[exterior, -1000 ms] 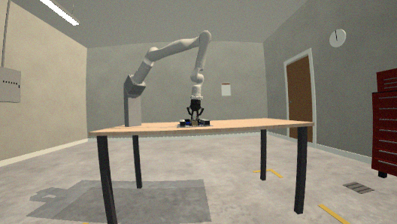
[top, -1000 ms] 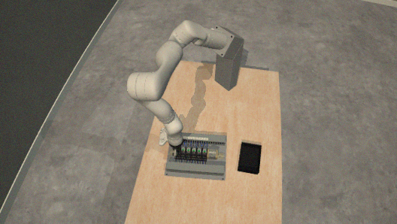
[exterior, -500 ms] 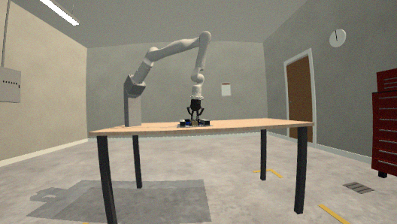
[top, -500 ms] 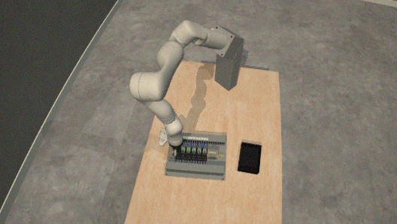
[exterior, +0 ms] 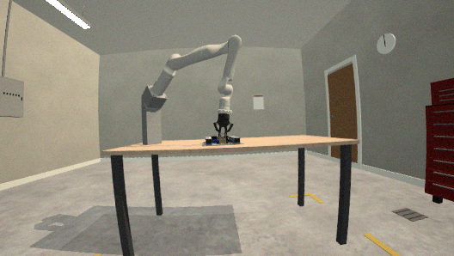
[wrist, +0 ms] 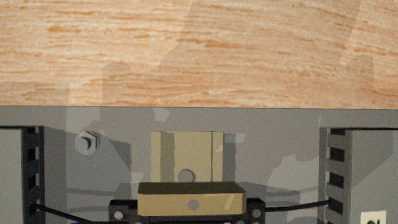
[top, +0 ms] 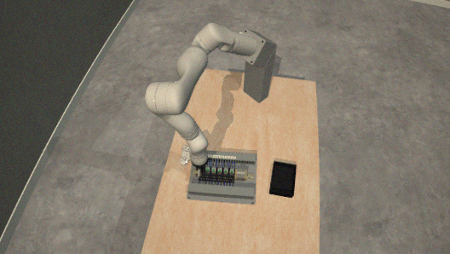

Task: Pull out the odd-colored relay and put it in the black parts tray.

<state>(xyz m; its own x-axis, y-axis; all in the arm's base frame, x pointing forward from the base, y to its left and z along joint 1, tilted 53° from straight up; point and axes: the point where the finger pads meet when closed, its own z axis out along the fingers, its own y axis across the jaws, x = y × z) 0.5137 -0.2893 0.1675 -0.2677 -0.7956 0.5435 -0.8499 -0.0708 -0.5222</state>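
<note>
My gripper is now 1 cm above the relay. The rest, counted from my hand: grey relay panel (3 cm ahead, 10 cm to the left, 4 cm below); black parts tray (13 cm ahead, 37 cm to the left, 4 cm below).
</note>
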